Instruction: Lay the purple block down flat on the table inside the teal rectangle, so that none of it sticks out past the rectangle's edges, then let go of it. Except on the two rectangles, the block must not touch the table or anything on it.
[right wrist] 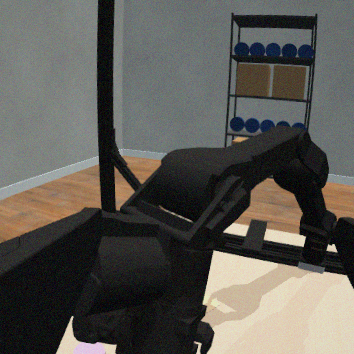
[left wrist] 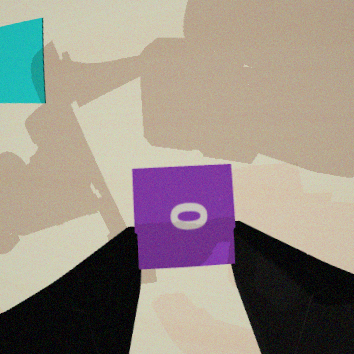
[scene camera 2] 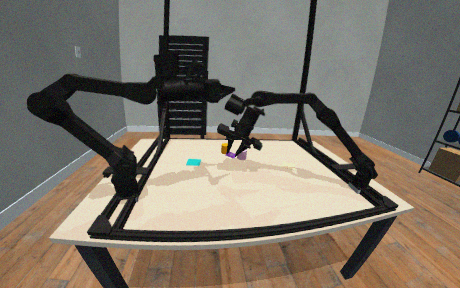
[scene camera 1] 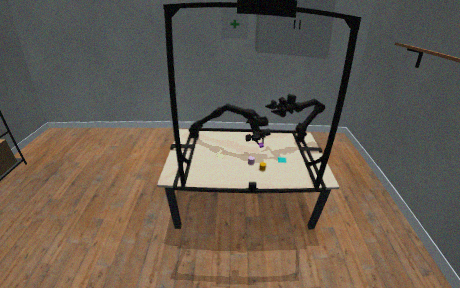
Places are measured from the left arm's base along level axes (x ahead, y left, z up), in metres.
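Pixels of known places: left gripper, fingertip midpoint: (left wrist: 183, 235) (scene camera 2: 230, 155) (scene camera 1: 261, 144); right gripper, fingertip midpoint: (right wrist: 222, 225) (scene camera 2: 228, 88) (scene camera 1: 268, 108); left arm's base at its link origin: (right wrist: 312, 257) (scene camera 2: 359, 185) (scene camera 1: 194, 136); right arm's base at its link origin: (scene camera 2: 127, 193) (scene camera 1: 300, 140).
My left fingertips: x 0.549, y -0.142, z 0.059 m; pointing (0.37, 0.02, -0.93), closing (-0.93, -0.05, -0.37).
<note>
Ahead of a thing's pixels: the offset from my left fingertips to its top centre. "spot": to the spot under its first point.
My left gripper (scene camera 1: 260, 143) (scene camera 2: 235, 152) (left wrist: 183, 235) is shut on the purple block @(0.001 m ahead, 0.007 m right, 0.019 m up) (scene camera 1: 261, 145) (scene camera 2: 230, 155) (left wrist: 182, 197), a square block with a white ring mark, and holds it a little above the table. The teal rectangle @(spot: 0.169 m ahead, 0.067 m right, 0.077 m down) (scene camera 1: 282, 159) (scene camera 2: 193, 162) (left wrist: 21, 61) lies flat on the table, off to one side of the block; in the left wrist view it is at the upper left edge. My right gripper (scene camera 1: 270, 106) (scene camera 2: 229, 90) is open and empty, held high above the table.
A lilac cylinder @(0.066 m back, 0.137 m right, 0.033 m down) (scene camera 1: 251, 160) (scene camera 2: 242, 155) (right wrist: 88, 348) and an orange cylinder @(0.015 m ahead, 0.198 m right, 0.034 m down) (scene camera 1: 262, 166) (scene camera 2: 224, 148) stand near the held block. A pale yellow rectangle @(spot: 0.302 m back, 0.088 m right, 0.077 m down) (scene camera 1: 219, 156) (scene camera 2: 290, 166) is marked on the table. A black frame (scene camera 1: 172, 86) surrounds the table. A shelf rack (right wrist: 232, 70) stands by the wall.
</note>
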